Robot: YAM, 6 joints.
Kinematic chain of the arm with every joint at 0, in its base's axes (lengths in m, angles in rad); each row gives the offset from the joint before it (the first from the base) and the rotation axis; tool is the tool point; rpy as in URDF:
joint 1: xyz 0 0 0.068 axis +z
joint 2: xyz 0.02 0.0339 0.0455 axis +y
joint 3: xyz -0.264 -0.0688 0 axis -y
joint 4: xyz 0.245 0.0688 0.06 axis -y
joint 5: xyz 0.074 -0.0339 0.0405 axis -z
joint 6: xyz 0.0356 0 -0.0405 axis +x
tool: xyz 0 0 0 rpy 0 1.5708 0
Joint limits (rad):
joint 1: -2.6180..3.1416
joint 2: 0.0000..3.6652
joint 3: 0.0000..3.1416
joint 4: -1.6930..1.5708
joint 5: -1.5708..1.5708
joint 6: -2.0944..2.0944
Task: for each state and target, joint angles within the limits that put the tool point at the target. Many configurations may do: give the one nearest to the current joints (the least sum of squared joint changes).
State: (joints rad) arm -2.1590 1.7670 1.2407 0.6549 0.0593 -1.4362
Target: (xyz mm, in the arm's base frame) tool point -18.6 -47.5 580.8
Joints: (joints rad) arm -1.9881 0.8088 1.3090 0.8215 -0.0632 -1.4362
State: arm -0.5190 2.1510 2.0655 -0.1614 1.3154 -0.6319
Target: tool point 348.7 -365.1 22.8
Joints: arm -0.7406 2.6526 1.8132 -0.2024 1.2882 -0.6319
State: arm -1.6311 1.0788 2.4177 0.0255 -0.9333 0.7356
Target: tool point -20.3 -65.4 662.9
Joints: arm -2.2250 1.1289 2.0926 -0.1175 -0.7280 0.7356
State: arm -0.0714 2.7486 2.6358 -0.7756 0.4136 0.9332
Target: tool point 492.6 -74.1 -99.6
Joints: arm -0.1207 3.0849 2.3415 -0.8894 0.4117 0.9332
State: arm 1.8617 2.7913 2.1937 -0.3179 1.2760 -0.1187
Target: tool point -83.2 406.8 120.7
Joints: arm 1.8561 2.2304 1.4949 -0.7125 1.3398 -0.1187
